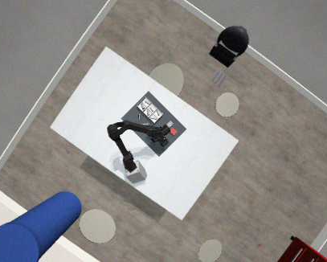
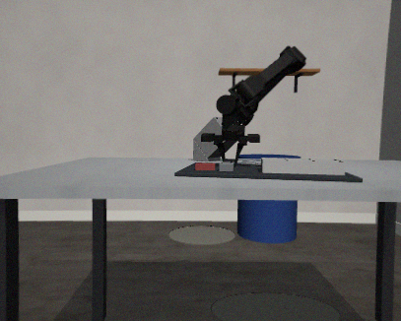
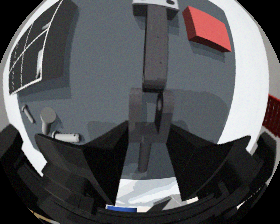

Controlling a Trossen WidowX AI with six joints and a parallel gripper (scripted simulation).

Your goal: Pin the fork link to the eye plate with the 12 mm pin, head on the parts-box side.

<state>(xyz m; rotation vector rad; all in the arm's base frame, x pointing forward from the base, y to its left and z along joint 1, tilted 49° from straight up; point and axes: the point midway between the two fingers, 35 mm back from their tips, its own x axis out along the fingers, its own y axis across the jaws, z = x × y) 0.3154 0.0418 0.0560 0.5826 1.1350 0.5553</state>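
The eye plate is 60 mm ahead of my hand, 30 mm below it and 10 mm to the left of it. Round my hand: grey pin (100 mm to the left, 40 mm behind, 30 mm below); then dark mat (100 mm to the left, 50 mm below, 30 mm ahead); then fork link (30 mm below).
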